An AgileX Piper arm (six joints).
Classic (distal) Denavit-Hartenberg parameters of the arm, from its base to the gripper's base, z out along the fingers. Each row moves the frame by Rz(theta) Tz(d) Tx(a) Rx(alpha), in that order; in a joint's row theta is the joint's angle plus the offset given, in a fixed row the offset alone. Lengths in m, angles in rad.
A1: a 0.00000  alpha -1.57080  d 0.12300  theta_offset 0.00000
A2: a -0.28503  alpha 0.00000  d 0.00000  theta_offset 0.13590
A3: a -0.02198  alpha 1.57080  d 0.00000  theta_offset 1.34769
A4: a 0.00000  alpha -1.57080  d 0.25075  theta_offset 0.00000
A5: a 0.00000  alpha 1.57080  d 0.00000  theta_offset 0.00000
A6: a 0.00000  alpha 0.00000  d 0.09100  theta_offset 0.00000
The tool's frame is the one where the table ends.
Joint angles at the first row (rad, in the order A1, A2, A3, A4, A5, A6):
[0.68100, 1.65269, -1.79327, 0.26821, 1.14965, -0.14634]
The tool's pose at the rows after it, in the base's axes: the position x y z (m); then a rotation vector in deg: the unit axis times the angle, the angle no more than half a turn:
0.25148, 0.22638, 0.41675, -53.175, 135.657, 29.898
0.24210, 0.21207, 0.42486, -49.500, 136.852, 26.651
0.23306, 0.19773, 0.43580, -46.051, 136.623, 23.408
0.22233, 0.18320, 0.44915, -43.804, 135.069, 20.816
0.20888, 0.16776, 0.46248, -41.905, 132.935, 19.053
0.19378, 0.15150, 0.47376, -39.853, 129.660, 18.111
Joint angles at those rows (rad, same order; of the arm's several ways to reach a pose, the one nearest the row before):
[0.68058, 1.59805, -1.76145, 0.21219, 1.17785, -0.08254]
[0.68014, 1.54746, -1.73978, 0.14923, 1.20282, -0.02096]
[0.67972, 1.49879, -1.73086, 0.08527, 1.22344, 0.02824]
[0.67929, 1.44773, -1.72913, 0.03317, 1.24200, 0.05278]
[0.67929, 1.38840, -1.72065, -0.00817, 1.25418, 0.06810]
[0.67878, 1.31634, -1.69076, -0.04357, 1.23714, 0.07936]

